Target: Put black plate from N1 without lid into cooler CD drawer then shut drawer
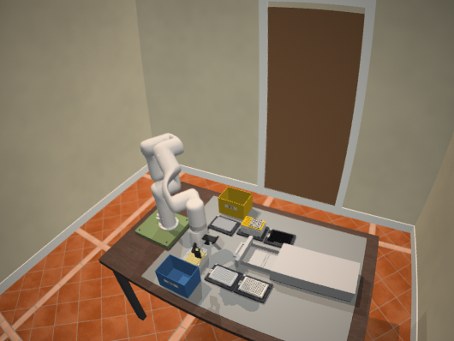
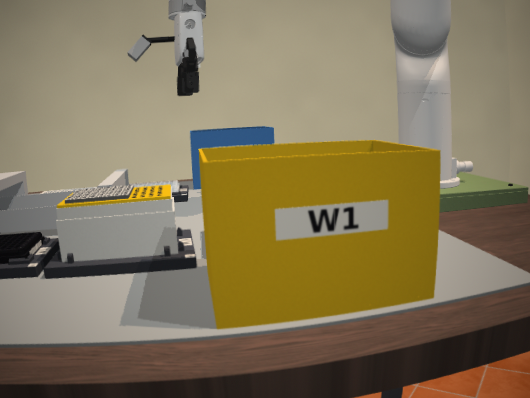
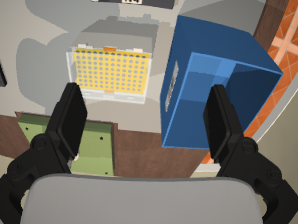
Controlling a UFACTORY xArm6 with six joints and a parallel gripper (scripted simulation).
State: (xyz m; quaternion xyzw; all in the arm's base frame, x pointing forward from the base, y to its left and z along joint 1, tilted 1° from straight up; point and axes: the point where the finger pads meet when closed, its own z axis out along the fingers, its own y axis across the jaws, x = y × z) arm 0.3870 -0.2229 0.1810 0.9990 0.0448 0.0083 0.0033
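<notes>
Right now my hand is 270 mm short of the black plate, 400 mm to the right of it and 190 mm above it. Round my hand: blue bin: 90 mm behind, 110 mm to the right, 170 mm below; then cooler drawer: 230 mm ahead, 200 mm to the left, 180 mm below; then tip box: 90 mm ahead, 400 mm to the left, 150 mm below.
</notes>
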